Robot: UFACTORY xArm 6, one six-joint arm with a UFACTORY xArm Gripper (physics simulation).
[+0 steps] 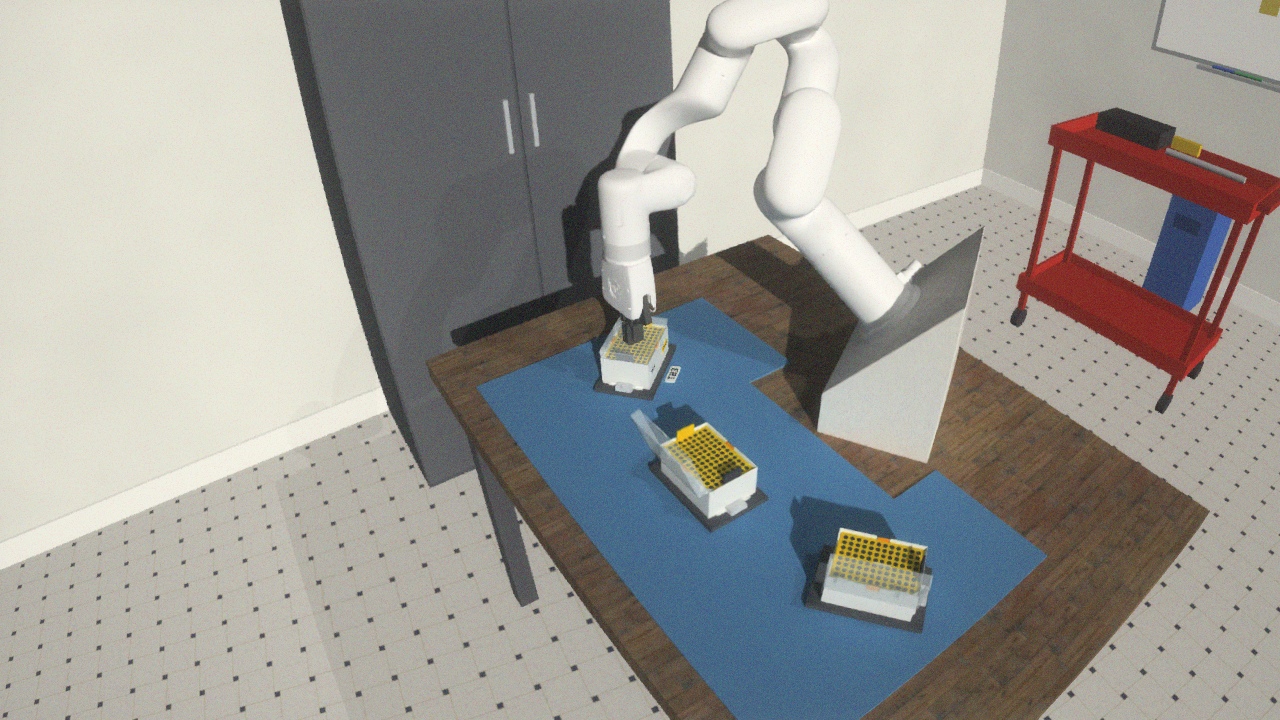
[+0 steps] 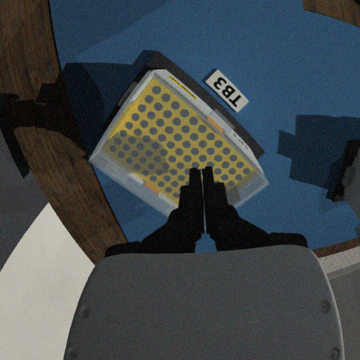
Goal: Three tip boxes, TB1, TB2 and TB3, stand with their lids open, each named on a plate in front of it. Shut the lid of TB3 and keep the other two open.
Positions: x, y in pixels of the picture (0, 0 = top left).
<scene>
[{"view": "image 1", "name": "my gripper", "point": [633, 340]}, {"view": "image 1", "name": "clear lid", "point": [614, 348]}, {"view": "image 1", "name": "clear lid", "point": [671, 455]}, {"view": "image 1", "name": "clear lid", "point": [878, 581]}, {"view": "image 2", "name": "my gripper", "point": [202, 182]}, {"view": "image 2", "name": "clear lid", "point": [158, 133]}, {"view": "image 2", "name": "name plate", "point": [217, 80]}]
</scene>
